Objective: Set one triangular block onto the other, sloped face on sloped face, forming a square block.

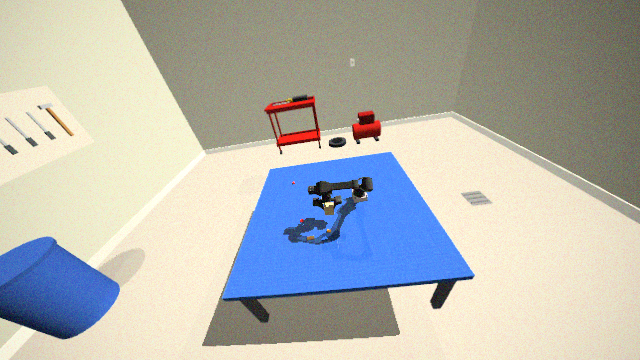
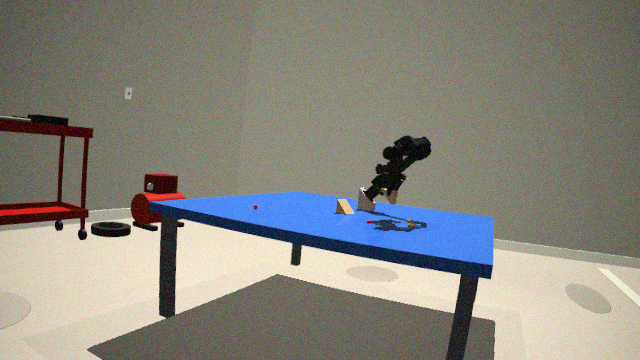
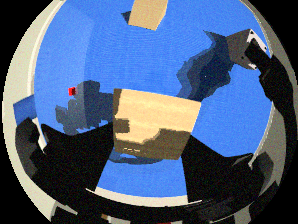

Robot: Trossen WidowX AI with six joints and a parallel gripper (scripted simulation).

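The orange bit lies 10 cm to the left of my gripper tip, 10 cm below it and 1 cm ahead of it. The rest, counted from my gripper tip: tan piece (14 cm to the left, 13 cm ahead, 10 cm below); then triangular block (1 cm above).
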